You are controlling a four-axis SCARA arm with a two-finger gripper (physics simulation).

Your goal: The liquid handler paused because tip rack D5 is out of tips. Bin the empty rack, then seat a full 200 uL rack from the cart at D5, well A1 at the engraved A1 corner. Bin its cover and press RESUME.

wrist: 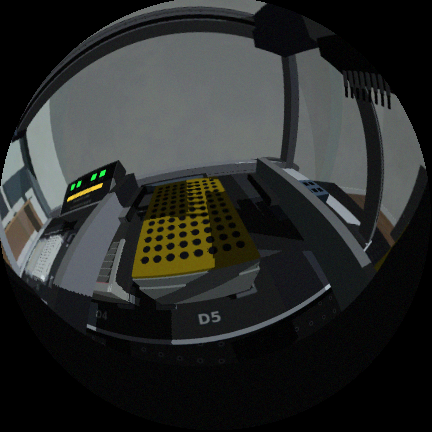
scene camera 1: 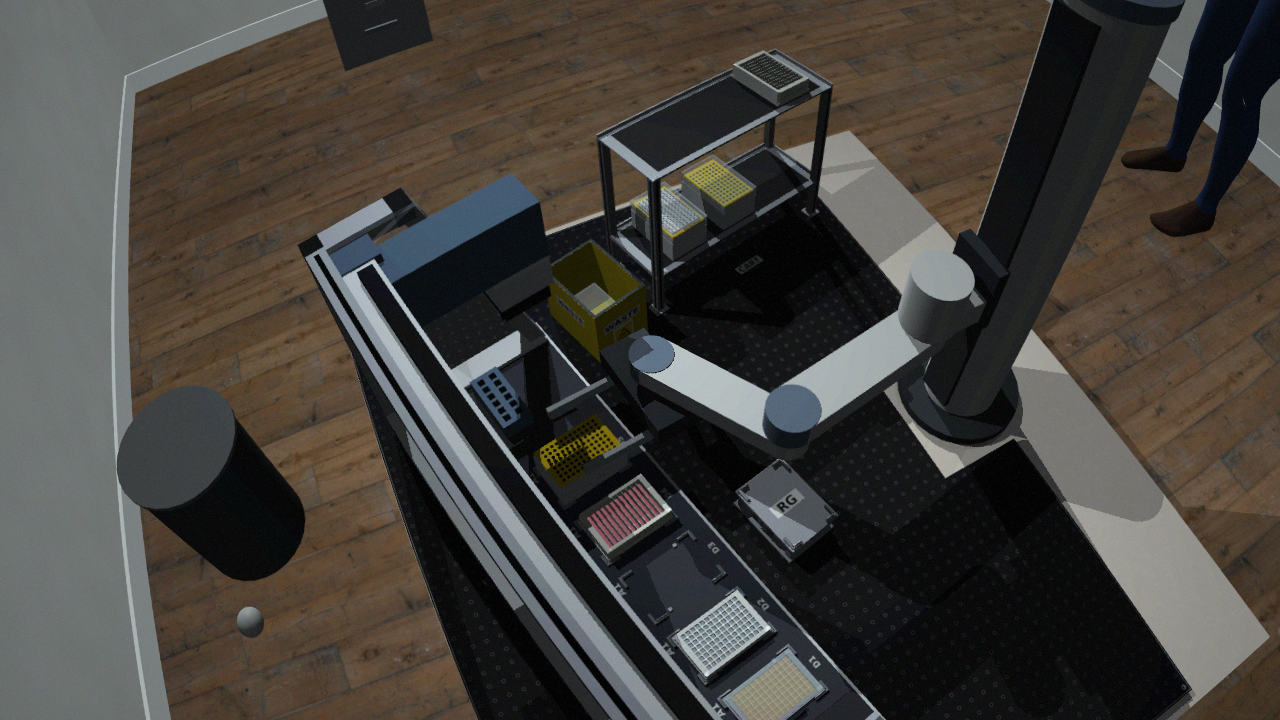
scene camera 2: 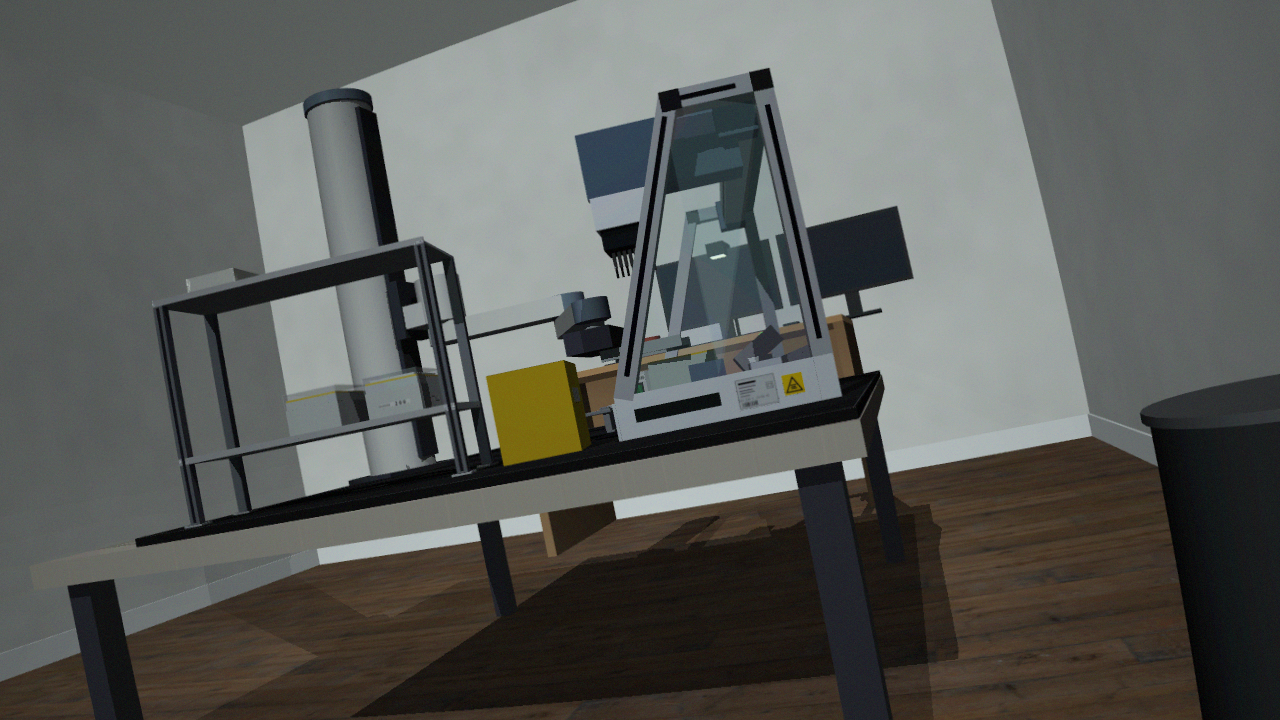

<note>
I see a yellow waste bin [scene camera 2: 538,411].
</note>
